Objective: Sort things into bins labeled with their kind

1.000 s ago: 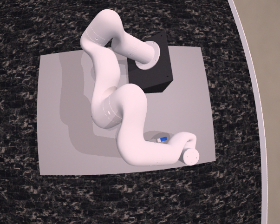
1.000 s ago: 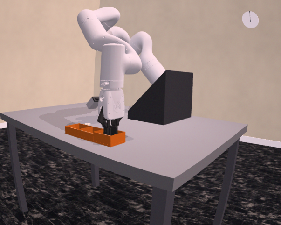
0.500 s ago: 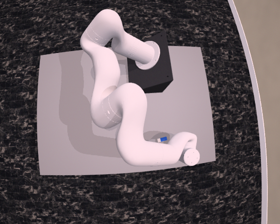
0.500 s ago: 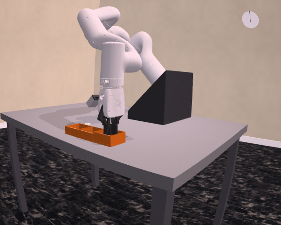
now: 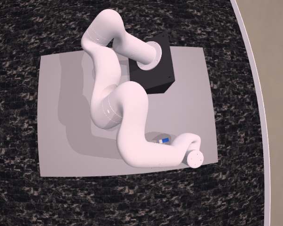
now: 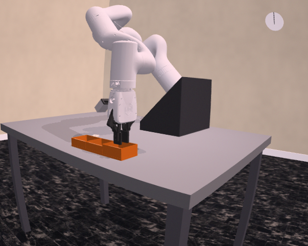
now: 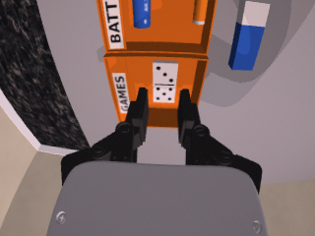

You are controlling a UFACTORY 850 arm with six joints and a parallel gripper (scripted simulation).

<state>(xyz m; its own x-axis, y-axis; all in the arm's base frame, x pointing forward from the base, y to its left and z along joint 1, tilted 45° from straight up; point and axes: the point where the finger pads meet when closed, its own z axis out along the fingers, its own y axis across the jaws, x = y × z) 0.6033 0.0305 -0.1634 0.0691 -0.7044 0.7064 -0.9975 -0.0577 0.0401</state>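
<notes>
Right now my hand is 5 cm above the white domino. From my hand the other things lie so: orange battery 9 cm to the right, 5 cm below, 2 cm behind; blue battery 8 cm to the right, 5 cm below, 3 cm ahead; orange three-compartment bin 8 cm to the right, 4 cm below, 1 cm ahead.
</notes>
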